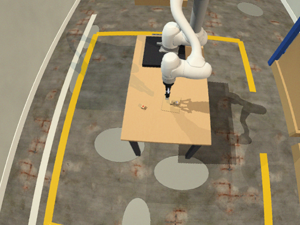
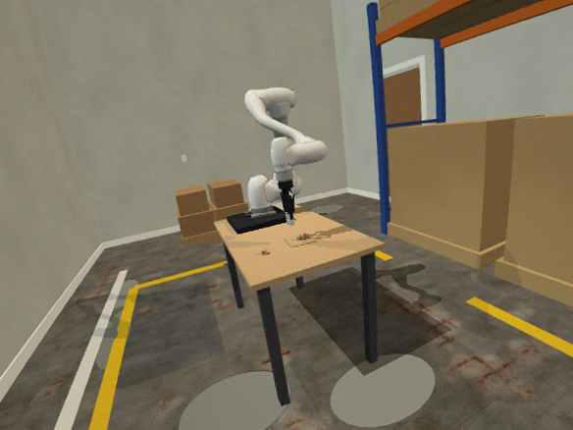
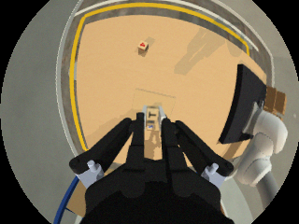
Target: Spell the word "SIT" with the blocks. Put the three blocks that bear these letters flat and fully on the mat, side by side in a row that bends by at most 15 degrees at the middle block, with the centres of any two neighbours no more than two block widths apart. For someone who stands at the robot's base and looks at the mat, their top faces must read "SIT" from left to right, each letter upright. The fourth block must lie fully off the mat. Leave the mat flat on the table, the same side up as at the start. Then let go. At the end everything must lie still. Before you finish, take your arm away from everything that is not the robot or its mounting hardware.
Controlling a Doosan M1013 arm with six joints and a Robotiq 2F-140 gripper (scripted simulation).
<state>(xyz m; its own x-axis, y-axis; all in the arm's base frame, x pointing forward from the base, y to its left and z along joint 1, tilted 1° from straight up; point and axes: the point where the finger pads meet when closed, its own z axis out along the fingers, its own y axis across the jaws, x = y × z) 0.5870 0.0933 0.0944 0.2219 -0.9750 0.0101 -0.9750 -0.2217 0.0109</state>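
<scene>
The tan mat is 13 cm below my hand, 4 cm to the left of it and 1 cm behind it. From my hand the other things lie so: tan block 2 cm below.
</scene>
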